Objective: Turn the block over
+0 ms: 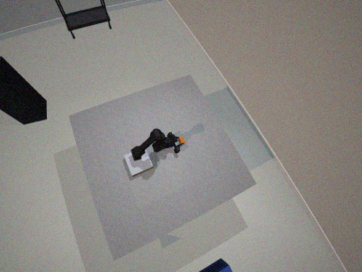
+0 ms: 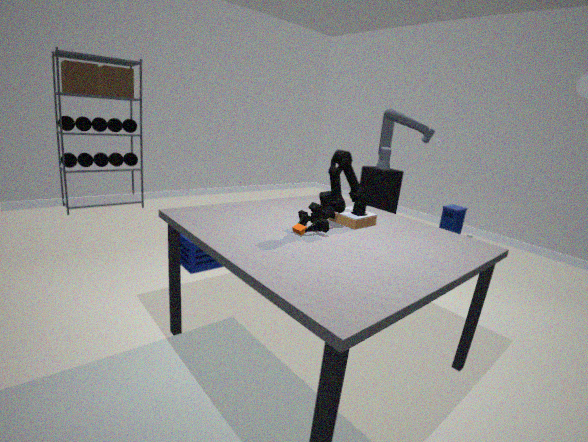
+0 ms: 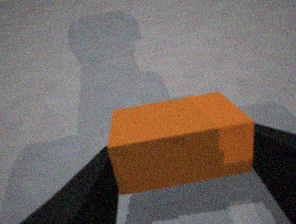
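Now: the block 1 cm below my gripper tip.
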